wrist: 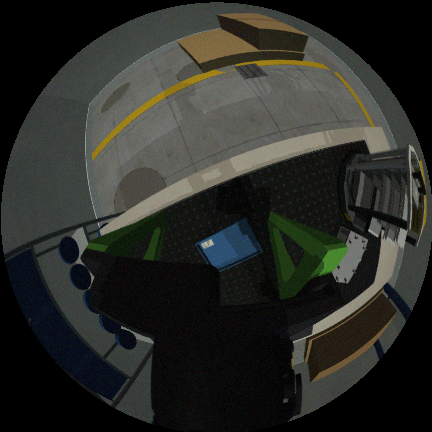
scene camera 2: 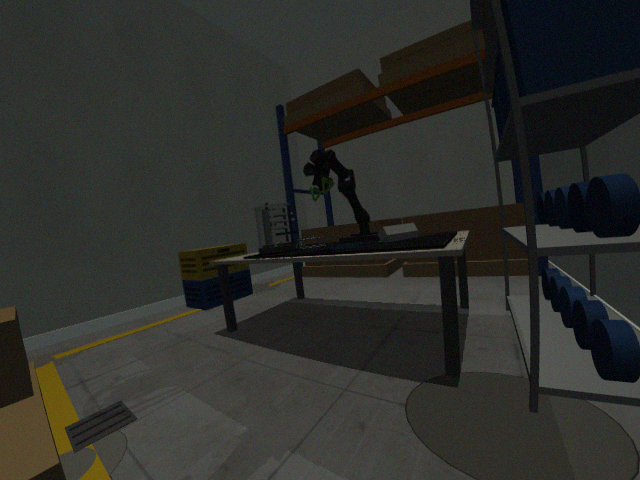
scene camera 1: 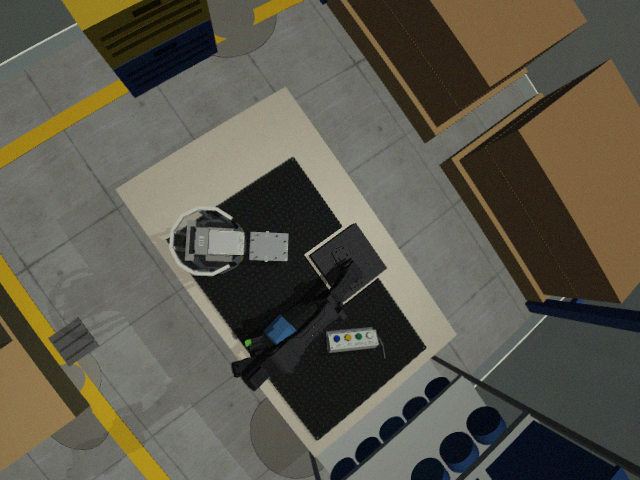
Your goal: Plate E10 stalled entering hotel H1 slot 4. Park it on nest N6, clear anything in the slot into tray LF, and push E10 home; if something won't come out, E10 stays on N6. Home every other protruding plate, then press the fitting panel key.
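Where they show: gripper, fingertip midpoint: (wrist: 216, 217) (scene camera 2: 319, 197); arm's base at its link origin: (scene camera 2: 365, 234) (scene camera 1: 348, 267).
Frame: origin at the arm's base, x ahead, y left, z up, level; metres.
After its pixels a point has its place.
Note:
My gripper (scene camera 2: 321, 190) {y 0.076, x 0.518, z 0.227 m} (wrist: 216, 217) {y 0.076, x 0.518, z 0.227 m} has green fingers spread wide, open and empty, high above the table. Below it lies the blue tray LF (scene camera 1: 279, 329) {y 0.093, x 0.400, z -0.035 m} (wrist: 229, 245) {y 0.119, x 0.395, z -0.035 m}, partly shadowed. The hotel (scene camera 1: 226, 242) (scene camera 2: 276, 224) (wrist: 382, 190) stands at the table's left side in scene camera 1, with stacked plates; pale plate ends show at its open side in the wrist view. Plate labels and slot 4 cannot be read. A light pinned platform (scene camera 1: 268, 246) {y -0.252, x 0.269, z 0.022 m} (wrist: 351, 255) {y -0.255, x 0.279, z 0.022 m} lies in front of the hotel, its label unreadable. The key panel (scene camera 1: 353, 339) {y 0.286, x 0.139, z 0.029 m} (scene camera 2: 398, 231) {y 0.320, x 0.185, z 0.010 m} has blue, yellow, green and white keys.
The arm's dark square base (scene camera 1: 369, 263) {y 0.034, x -0.098, z 0.001 m} stands near the table's far edge, between platform and panel. A black mat (scene camera 1: 315, 408) {y 0.492, x 0.434, z -0.037 m} covers much of the pale table (scene camera 1: 248, 129) {y -0.777, x 0.094, z -0.050 m}. Cardboard boxes (scene camera 1: 568, 170), a rack with blue rolls (scene camera 1: 485, 423) and stacked crates (scene camera 2: 214, 273) stand around it.

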